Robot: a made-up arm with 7 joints. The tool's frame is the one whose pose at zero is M. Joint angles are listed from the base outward.
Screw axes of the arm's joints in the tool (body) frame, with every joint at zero. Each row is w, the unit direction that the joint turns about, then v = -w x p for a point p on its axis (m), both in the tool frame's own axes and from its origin. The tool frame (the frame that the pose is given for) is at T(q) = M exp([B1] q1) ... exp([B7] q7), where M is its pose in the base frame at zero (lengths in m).
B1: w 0 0 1 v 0.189 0.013 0
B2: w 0 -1 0 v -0.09 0 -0.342
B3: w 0 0 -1 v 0.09 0.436 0
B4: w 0 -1 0 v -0.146 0 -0.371
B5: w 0 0 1 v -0.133 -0.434 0
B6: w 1 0 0 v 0 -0.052 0.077
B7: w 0 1 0 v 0.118 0 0.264
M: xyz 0.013 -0.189 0.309 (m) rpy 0 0 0 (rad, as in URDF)
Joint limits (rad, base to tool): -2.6..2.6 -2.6..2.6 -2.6..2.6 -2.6..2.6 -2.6..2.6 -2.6..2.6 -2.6..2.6
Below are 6 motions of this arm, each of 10 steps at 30 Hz.
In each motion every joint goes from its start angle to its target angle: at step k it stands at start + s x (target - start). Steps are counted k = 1, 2, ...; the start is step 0. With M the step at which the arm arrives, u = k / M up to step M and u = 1 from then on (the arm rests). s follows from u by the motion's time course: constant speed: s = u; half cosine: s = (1 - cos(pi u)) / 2; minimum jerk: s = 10 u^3 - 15 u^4 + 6 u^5.
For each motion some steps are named. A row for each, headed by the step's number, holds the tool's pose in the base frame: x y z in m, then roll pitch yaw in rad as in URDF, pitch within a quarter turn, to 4 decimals.
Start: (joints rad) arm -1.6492 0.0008 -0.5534 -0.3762 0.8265 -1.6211 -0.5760
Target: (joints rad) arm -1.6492 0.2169 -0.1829 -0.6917 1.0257 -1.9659 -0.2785
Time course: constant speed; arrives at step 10
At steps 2, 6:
2: -0.7921 -0.3741 0.2769 -1.2818 0.1484 0.2466
6: -0.7780 -0.3237 0.2976 -1.3792 0.2326 0.0736

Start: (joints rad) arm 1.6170 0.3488 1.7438 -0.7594 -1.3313 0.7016 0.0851
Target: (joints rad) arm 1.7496 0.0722 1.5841 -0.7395 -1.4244 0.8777 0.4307
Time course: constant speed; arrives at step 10
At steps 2, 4, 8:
2: 0.3719 0.7884 0.4283 0.0004 0.5984 -1.4750
4: 0.3416 0.7959 0.4158 0.0461 0.5987 -1.4184
8: 0.2787 0.8048 0.3901 0.1363 0.5973 -1.2906

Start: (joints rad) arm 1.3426 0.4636 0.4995 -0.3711 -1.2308 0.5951 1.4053
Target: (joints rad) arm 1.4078 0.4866 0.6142 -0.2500 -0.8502 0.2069 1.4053
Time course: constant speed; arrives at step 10
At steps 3, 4, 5, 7, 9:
3: 0.3538 0.3559 0.5122 1.6422 0.9291 1.2945
4: 0.3502 0.3592 0.5147 1.6287 0.9479 1.3206
5: 0.3461 0.3626 0.5170 1.6125 0.9670 1.3439
7: 0.3363 0.3697 0.5210 1.5714 1.0062 1.3811
9: 0.3243 0.3770 0.5242 1.5164 1.0466 1.4034

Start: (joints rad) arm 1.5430 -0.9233 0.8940 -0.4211 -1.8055 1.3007 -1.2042
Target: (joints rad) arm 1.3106 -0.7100 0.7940 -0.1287 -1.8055 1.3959 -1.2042
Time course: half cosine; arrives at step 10
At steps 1, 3, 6, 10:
1: 0.4647 0.5419 -0.3082 2.7563 -1.0089 2.8747
3: 0.4876 0.5699 -0.2864 2.6028 -1.0006 3.0185
6: 0.5490 0.6260 -0.2152 2.2709 -0.9124 -2.9632
10: 0.5985 0.6540 -0.1453 2.0897 -0.7943 -2.8109

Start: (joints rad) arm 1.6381 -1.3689 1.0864 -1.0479 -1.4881 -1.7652 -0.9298
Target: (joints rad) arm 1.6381 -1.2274 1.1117 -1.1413 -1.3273 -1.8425 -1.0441
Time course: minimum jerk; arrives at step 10
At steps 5, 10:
5: 0.0114 0.5830 -0.0870 2.7401 -0.0129 -1.0937
10: 0.0288 0.6376 -0.0319 2.7141 0.1487 -1.2111

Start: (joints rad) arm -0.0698 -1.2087 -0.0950 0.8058 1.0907 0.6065 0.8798
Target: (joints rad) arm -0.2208 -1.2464 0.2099 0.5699 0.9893 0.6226 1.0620
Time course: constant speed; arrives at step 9
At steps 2, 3, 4, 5, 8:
2: 0.3560 -0.5792 0.4683 1.3947 0.5420 1.9470
3: 0.3558 -0.5699 0.4736 1.4604 0.5616 1.9599
4: 0.3562 -0.5610 0.4777 1.5276 0.5788 1.9740
5: 0.3572 -0.5524 0.4806 1.5962 0.5932 1.9890
8: 0.3629 -0.5301 0.4826 1.8072 0.6207 2.0362

